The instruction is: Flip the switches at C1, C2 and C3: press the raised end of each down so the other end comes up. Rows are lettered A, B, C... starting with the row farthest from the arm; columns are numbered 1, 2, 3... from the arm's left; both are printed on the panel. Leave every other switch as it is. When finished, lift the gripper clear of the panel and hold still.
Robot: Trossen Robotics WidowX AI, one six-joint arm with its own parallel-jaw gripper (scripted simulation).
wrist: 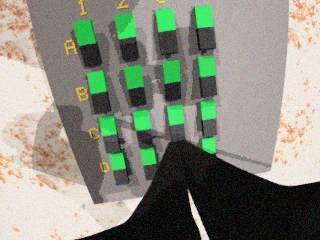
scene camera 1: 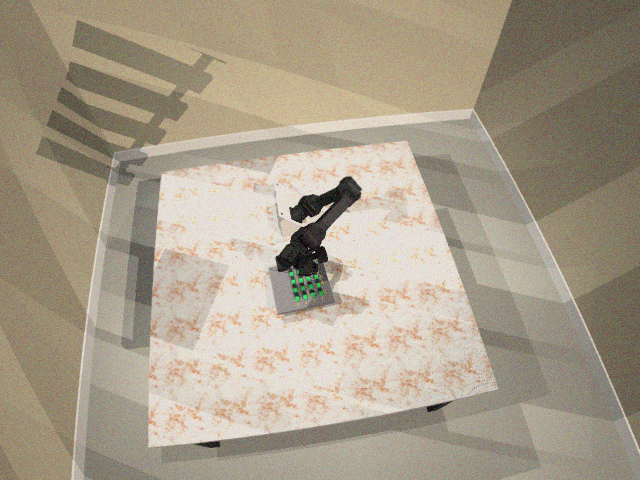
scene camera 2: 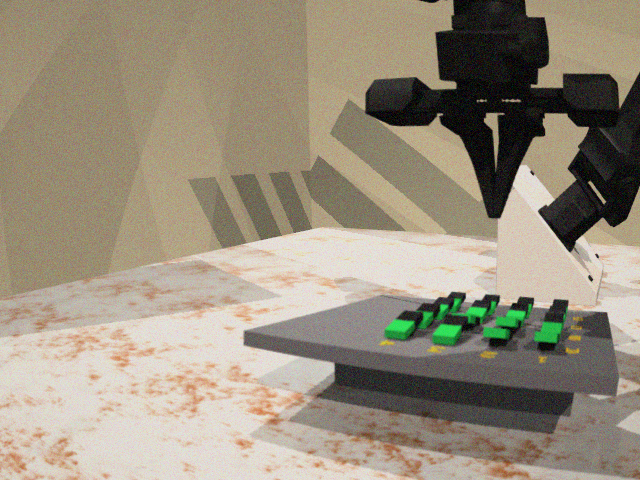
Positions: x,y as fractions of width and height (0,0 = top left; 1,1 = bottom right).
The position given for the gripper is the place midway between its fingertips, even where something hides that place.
Observation:
The gripper (scene camera 2: 0.77,0.46) is shut and holds nothing.
The gripper is seen too in the wrist view (wrist: 0.55,0.62).

